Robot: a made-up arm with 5 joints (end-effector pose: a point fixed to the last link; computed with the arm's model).
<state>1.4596 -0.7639 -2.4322 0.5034 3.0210</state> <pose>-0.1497 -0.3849 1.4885 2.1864 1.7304 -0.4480</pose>
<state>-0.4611 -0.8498 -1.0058 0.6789 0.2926</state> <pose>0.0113 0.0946 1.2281 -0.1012 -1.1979 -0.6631</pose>
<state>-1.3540 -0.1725 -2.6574 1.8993 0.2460</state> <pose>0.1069 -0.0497 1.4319 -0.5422 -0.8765 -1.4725</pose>
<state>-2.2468 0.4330 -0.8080 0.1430 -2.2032</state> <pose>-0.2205 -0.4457 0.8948 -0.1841 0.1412 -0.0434</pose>
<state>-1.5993 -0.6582 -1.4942 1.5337 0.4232</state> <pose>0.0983 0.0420 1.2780 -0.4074 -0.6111 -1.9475</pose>
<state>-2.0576 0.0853 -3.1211 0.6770 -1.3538</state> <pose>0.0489 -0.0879 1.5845 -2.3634 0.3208 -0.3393</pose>
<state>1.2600 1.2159 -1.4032 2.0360 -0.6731</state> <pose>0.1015 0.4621 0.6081 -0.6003 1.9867 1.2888</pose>
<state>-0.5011 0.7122 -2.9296 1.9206 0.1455</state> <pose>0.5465 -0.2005 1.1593 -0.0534 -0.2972 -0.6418</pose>
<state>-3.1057 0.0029 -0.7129 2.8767 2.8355</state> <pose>-0.0935 -0.1236 1.1114 -0.2927 -2.1535 0.1960</pose>
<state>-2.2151 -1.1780 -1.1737 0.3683 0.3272</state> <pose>0.2348 0.1697 1.2612 -1.9349 -1.4015 -1.4926</pose>
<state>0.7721 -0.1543 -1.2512 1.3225 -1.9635</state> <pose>0.1727 0.2798 1.1676 -0.0650 -0.0959 2.7335</pose>
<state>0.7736 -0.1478 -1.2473 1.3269 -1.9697</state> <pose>0.1737 0.2816 1.1638 -0.0537 -0.0788 2.7419</pose>
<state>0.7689 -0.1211 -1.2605 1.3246 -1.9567</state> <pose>0.1843 0.2893 1.1595 -0.0444 -0.0658 2.7246</pose>
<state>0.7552 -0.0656 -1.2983 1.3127 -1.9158</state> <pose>0.2090 0.3049 1.1536 -0.0386 -0.0588 2.6702</pose>
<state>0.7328 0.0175 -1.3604 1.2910 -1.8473</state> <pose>0.2479 0.3266 1.1439 -0.0369 -0.0591 2.5794</pose>
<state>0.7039 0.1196 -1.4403 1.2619 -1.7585</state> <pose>0.2971 0.3502 1.1287 -0.0386 -0.0663 2.4615</pose>
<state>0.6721 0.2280 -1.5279 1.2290 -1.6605</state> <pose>0.3502 0.3712 1.1080 -0.0427 -0.0792 2.3314</pose>
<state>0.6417 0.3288 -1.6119 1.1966 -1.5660</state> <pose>0.3998 0.3865 1.0848 -0.0477 -0.0957 2.2061</pose>
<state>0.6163 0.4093 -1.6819 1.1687 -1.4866</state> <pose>0.4395 0.3955 1.0640 -0.0530 -0.1141 2.1007</pose>
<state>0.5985 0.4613 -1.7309 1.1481 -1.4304</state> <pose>0.4657 0.3994 1.0505 -0.0586 -0.1327 2.0260</pose>
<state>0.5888 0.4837 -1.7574 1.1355 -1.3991</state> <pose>0.4783 0.4001 1.0464 -0.0646 -0.1506 1.9843</pose>
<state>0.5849 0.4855 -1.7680 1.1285 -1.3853</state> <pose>0.4816 0.3990 1.0494 -0.0709 -0.1676 1.9657</pose>
